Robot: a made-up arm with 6 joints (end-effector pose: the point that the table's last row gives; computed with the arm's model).
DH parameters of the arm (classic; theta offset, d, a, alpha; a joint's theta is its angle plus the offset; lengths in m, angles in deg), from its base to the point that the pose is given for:
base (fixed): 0 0 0.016 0
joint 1: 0 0.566 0.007 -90
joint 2: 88.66 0 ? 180
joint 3: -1.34 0.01 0.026 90
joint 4: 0 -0.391 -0.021 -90
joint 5: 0 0.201 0.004 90
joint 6: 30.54 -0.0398 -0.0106 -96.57
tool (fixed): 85.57 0.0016 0 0
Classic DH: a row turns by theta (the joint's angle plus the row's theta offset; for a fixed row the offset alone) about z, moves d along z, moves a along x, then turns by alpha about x.
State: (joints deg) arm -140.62 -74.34 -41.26 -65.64 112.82 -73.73
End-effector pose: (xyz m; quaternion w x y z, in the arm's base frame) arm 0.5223 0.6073 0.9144 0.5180 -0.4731 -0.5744 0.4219
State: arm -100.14 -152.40 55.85 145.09 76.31 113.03
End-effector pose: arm 0.3505 0.8408 -0.7745 0.9348 -0.0253 -0.2794 0.2180
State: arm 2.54 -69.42 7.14 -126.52 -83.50 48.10
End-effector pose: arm -0.8969 0.0783 1.3200 0.4389 0.1393 0.1474 0.8754
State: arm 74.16 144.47 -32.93 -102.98 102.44 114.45
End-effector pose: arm 0.1373 0.3266 -0.2156 0.2860 -0.9400 -0.0236 -0.1847
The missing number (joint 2, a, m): -1.2403
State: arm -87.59 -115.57 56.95 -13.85 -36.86 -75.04
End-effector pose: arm -0.2605 1.4995 0.1364 0.7850 0.0532 -0.3649 0.4979
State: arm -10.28 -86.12 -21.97 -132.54 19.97 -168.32
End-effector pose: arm -0.8188 0.2666 0.9262 0.8987 0.0573 -0.3753 -0.2197
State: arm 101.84 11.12 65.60 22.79 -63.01 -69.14
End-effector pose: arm 0.1326 0.4559 2.1485 0.4129 0.5784 0.6200 0.3326
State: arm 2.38 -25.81 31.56 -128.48 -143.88 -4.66
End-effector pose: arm -0.2040 0.1100 1.8799 0.3250 -0.0507 0.7398 0.5870
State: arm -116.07 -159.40 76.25 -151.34 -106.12 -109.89
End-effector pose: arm 0.4921 0.5552 -0.8518 0.6794 0.1562 0.1028 -0.7096
